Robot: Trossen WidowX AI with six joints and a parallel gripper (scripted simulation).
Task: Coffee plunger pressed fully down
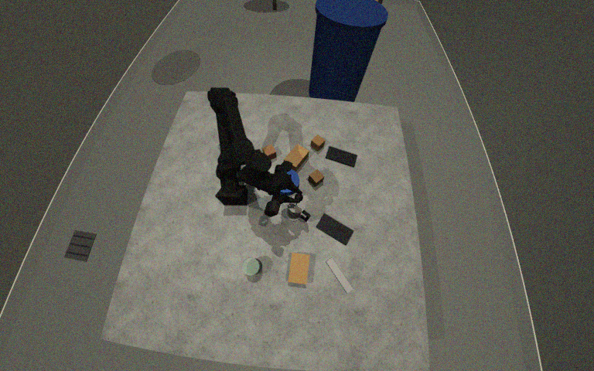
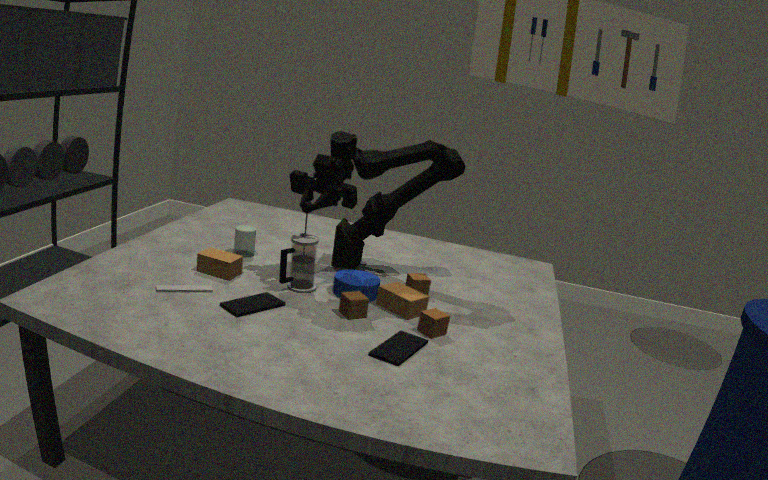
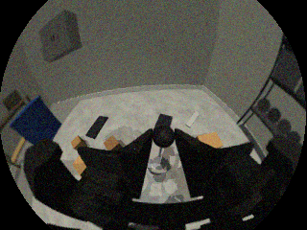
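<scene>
Right now my gripper tip is 11 cm above the coffee press and 1 cm to the left of it. The rest, counted from my gripper tip: blue disc: 20 cm below, 14 cm to the left, 5 cm behind; then pale cup: 22 cm to the right, 18 cm below, 18 cm behind; then white strip: 26 cm to the right, 22 cm below, 16 cm ahead.
</scene>
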